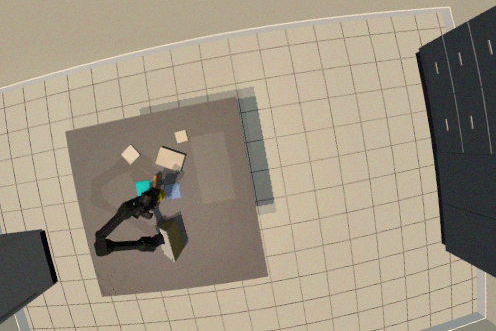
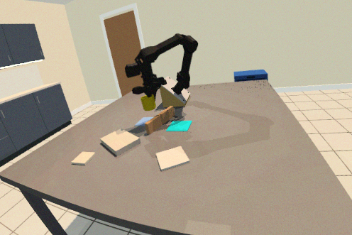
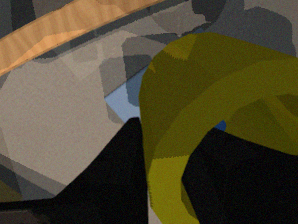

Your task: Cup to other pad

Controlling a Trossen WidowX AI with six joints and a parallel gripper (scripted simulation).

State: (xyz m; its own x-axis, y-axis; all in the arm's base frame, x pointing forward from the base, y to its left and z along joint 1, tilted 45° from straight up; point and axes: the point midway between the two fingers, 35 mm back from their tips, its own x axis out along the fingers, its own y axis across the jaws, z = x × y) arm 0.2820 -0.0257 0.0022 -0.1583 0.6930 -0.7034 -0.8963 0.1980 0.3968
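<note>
Now: gripper tip 150 mm to the right of the cyan pad, 120 mm above it and 50 mm short of it. Round my gripper tip: wooden bar: 90 mm below, 50 mm to the left, 30 mm ahead; then yellow cup: 20 mm ahead, 10 mm to the right.
</note>
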